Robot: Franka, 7 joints.
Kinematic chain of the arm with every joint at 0, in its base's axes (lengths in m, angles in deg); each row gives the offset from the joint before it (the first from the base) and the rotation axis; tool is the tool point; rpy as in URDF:
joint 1: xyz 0 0 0.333 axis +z
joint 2: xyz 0 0 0 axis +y
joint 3: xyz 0 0 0.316 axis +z
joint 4: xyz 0.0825 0 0 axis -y
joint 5: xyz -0.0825 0 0.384 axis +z
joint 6: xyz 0 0 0 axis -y
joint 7: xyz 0.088 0 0 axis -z
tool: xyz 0 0 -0.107 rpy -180 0 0
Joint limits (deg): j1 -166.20..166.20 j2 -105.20..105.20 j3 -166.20..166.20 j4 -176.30..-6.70 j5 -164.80..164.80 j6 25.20..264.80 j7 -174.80..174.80
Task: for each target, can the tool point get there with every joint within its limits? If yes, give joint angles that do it. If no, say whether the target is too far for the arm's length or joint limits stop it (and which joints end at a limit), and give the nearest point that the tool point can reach.
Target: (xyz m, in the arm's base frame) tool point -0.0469 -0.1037 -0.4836
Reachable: no: joint limits stop it (at a limit: joint 2) | nearest point -0.0618 -0.1367 -0.3438 | short by 0.144 m
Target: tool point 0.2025 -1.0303 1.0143
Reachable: no: too far | nearest point 0.1388 -0.7062 0.8000 | short by 0.394 m
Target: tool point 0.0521 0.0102 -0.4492
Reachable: no: joint limits stop it (at a limit: joint 2) | nearest point 0.0965 0.0189 -0.3275 | short by 0.130 m
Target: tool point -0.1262 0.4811 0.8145
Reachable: yes | joints 5.53 38.79 128.02 -98.08 85.60 147.28 -4.87
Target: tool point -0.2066 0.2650 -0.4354
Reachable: no: joint limits stop it (at a limit: joint 2) | nearest point -0.2025 0.2597 -0.3588 | short by 0.077 m
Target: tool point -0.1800 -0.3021 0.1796
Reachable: yes | joints -123.80 3.19 3.02 -156.82 -6.03 138.60 -68.80
